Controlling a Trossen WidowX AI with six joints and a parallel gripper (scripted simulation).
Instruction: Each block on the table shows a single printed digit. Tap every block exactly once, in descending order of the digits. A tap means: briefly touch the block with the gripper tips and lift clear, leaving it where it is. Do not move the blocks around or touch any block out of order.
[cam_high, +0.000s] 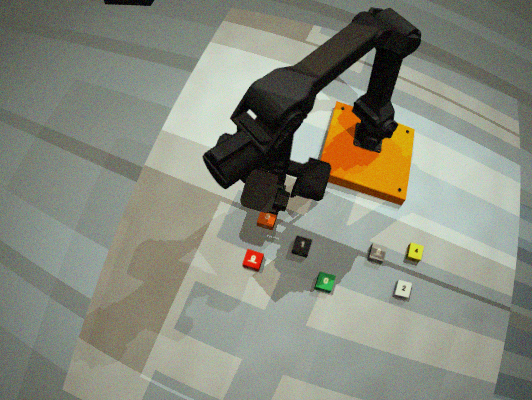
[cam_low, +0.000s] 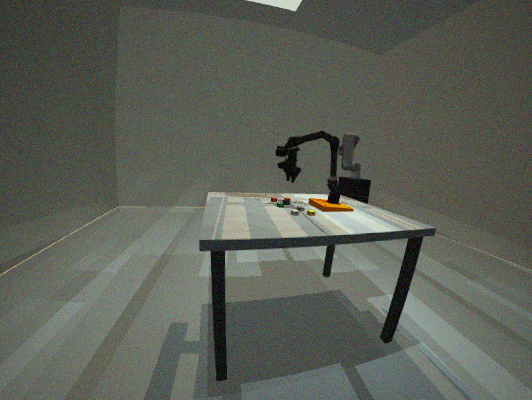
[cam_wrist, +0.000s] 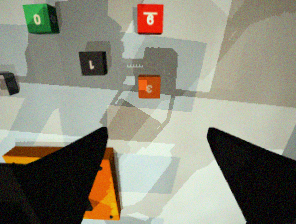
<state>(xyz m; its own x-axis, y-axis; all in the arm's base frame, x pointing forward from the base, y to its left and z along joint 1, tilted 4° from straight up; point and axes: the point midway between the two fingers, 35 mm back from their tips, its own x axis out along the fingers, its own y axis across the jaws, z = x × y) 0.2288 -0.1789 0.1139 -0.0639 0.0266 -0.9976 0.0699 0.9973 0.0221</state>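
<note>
Now: the red block 12 cm below my gripper tip and 10 cm ahead of it. Also, from my gripper tip: orange block (12 cm below, 1 cm ahead); dark block (12 cm below, 8 cm to the left, 5 cm ahead); green block (14 cm to the left, 12 cm below, 11 cm ahead).
</note>
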